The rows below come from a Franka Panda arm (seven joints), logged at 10 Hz.
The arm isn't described. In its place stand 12 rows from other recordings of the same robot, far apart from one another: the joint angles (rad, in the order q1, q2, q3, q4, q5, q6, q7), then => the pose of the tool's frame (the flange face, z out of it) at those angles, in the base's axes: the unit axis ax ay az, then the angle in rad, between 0 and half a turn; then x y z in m.
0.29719 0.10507 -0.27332 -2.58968 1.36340 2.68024 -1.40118 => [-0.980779, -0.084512, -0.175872, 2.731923, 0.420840, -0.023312, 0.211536]
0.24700 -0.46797 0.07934 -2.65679 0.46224 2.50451 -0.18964 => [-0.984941, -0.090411, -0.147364, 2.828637, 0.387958, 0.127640, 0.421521]
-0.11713 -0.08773 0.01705 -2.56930 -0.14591 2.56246 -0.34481 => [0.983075, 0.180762, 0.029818, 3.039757, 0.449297, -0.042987, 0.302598]
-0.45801 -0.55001 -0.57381 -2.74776 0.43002 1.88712 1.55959 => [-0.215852, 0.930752, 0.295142, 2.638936, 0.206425, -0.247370, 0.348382]
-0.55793 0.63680 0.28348 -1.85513 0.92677 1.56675 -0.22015 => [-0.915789, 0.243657, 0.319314, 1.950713, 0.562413, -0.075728, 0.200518]
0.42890 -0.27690 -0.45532 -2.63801 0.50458 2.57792 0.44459 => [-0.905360, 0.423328, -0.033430, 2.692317, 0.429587, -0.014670, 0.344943]
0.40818 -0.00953 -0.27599 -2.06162 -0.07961 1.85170 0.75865 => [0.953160, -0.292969, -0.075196, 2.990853, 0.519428, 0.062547, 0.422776]
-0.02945 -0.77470 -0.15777 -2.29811 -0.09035 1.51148 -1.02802 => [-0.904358, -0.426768, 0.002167, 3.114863, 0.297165, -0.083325, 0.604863]
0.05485 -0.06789 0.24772 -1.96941 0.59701 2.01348 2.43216 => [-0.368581, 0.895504, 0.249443, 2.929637, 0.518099, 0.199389, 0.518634]
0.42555 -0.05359 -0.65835 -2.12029 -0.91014 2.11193 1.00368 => [0.916182, -0.365469, 0.164448, 2.465240, 0.521152, -0.164720, 0.448308]
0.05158 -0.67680 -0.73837 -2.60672 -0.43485 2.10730 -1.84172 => [0.738631, 0.672893, 0.040490, 3.085822, 0.288148, -0.255211, 0.417436]
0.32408 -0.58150 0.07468 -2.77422 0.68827 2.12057 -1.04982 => [-0.865023, -0.498356, -0.058110, 2.620918, 0.304886, 0.157201, 0.379364]
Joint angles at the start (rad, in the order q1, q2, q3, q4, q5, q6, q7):
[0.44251, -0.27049, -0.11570, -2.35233, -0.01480, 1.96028, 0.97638]
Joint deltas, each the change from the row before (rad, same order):
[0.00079, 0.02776, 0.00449, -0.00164, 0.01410, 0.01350, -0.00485]
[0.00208, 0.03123, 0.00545, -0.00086, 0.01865, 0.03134, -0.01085]
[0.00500, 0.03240, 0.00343, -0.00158, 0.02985, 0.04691, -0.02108]
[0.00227, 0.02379, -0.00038, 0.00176, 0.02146, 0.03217, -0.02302]
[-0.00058, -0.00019, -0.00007, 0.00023, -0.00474, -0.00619, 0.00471]
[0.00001, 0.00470, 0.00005, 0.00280, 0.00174, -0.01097, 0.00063]
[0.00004, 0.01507, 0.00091, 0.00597, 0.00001, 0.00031, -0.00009]
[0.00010, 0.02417, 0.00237, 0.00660, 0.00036, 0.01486, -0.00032]
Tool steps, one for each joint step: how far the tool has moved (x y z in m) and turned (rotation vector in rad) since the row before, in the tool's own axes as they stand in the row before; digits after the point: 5 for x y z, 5 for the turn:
[0.00007, -0.00607, 0.01151, -0.00830, -0.01578, -0.00338]
[0.00052, -0.00865, 0.01123, 0.00603, -0.00985, -0.00896]
[0.00074, -0.01010, 0.01102, 0.02288, -0.00986, -0.01401]
[0.00256, -0.00609, 0.00712, 0.01766, -0.00645, -0.01285]
[0.00004, 0.00081, 0.00033, -0.00699, -0.00028, 0.00301]
[-0.00012, 0.00000, 0.00180, -0.00962, -0.00854, 0.00165]
[0.00157, -0.00250, 0.00408, -0.00812, -0.00363, -0.00005]
[0.00273, -0.00490, 0.00677, -0.00399, 0.00103, -0.00087]

